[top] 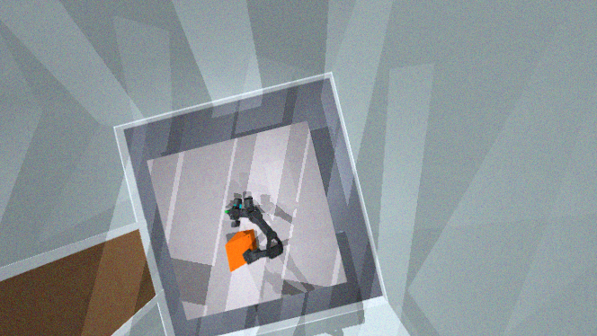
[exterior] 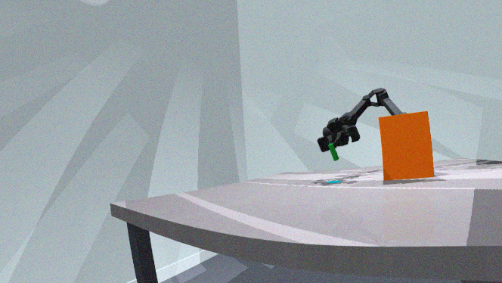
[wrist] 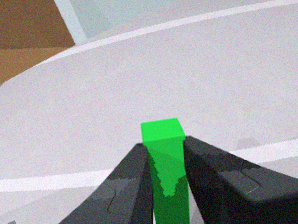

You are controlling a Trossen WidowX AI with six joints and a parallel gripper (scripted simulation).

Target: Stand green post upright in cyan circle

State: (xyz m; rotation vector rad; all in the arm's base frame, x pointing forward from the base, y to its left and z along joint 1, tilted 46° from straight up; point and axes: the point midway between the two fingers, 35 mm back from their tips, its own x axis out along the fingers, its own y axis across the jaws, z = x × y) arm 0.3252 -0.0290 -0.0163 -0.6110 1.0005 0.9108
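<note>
Now: gripper tip 3 cm to the left of the cyan circle and 14 cm above it. From my gripper tip the other things lie so: green post 1 cm behind, 2 cm below.
</note>
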